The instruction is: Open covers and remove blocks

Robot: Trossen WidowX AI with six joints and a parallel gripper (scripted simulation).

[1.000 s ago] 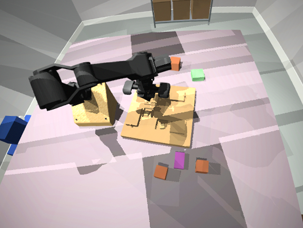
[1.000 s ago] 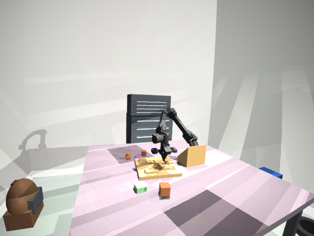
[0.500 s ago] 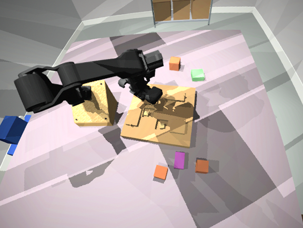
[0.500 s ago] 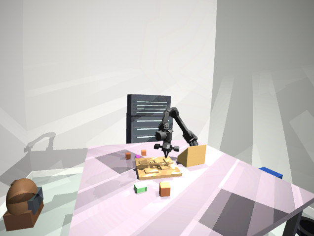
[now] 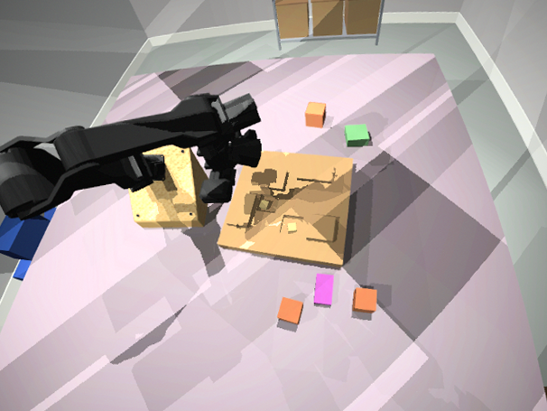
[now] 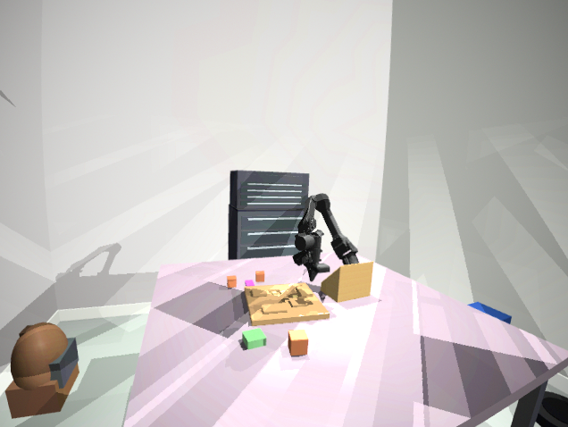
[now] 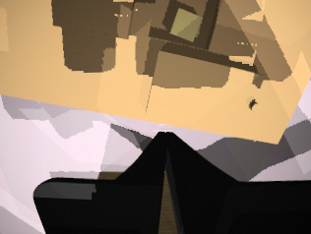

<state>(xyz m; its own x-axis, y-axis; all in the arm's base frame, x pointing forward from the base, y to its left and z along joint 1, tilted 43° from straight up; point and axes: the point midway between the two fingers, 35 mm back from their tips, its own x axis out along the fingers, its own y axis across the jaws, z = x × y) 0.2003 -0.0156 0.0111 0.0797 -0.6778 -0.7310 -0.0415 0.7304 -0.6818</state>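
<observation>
The wooden puzzle board is 110 mm ahead of my gripper tip and 60 mm below it. The rest, counted from my gripper tip: orange block (300 mm to the left, 190 mm ahead, 60 mm below); then green block (310 mm ahead, 220 mm to the left, 70 mm below).
</observation>
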